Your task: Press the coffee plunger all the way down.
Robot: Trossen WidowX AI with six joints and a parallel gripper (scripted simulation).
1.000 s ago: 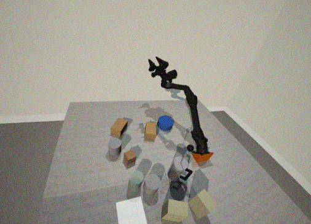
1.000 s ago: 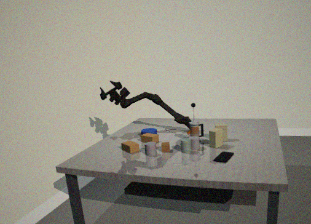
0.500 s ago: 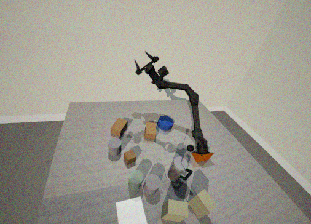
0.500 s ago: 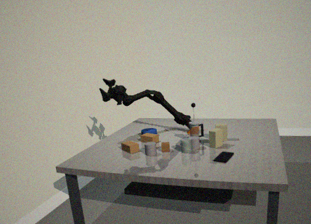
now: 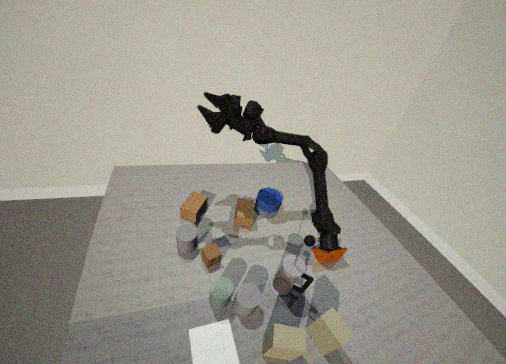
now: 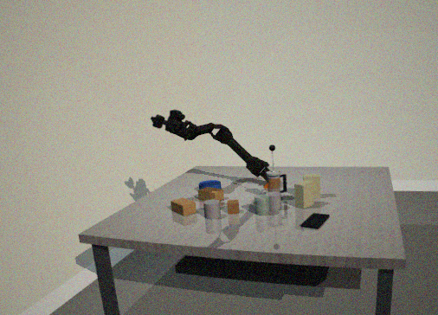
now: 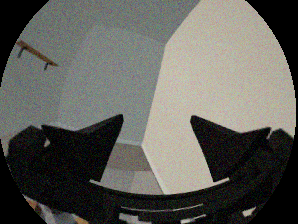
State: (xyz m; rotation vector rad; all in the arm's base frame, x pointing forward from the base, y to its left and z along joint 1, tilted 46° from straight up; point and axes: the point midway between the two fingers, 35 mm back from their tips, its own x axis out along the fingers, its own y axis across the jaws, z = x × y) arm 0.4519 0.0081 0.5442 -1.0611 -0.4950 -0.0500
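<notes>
My gripper tip is 48 cm to the right of the coffee press, 31 cm above it and 26 cm past it. Round my gripper tip: blue bowl 41 cm below, 33 cm behind, 8 cm to the left; pale green cylinder 47 cm to the left, 40 cm below, 4 cm behind.
</notes>
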